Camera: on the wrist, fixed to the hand. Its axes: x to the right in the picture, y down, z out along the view.
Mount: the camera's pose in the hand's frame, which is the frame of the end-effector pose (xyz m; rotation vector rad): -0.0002 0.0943 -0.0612 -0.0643 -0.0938 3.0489
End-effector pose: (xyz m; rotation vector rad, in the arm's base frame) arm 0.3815 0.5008 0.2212 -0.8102 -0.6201 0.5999
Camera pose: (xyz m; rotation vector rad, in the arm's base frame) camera 0.4011 0.5237 0.1129 0.8602 -0.9108 -2.2920
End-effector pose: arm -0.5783 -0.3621 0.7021 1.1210 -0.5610 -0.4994
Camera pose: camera -0.5303 -0.2863 0.7698 -0.6991 -1.4800 2.0159
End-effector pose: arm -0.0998 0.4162 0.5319 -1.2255 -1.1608 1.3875
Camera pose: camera -0.0435 0.4081 0.4349 1.1416 -1.0569 -1.1524
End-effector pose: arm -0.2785 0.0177 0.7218 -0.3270 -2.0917 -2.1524
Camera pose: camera -0.2602 -0.0468 0.8121 -1.6067 0.2007 0.0395
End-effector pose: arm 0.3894 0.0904 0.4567 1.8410 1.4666 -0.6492
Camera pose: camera 0.4789 0.1252 0.5152 1.5430 -1.8257 0.8536
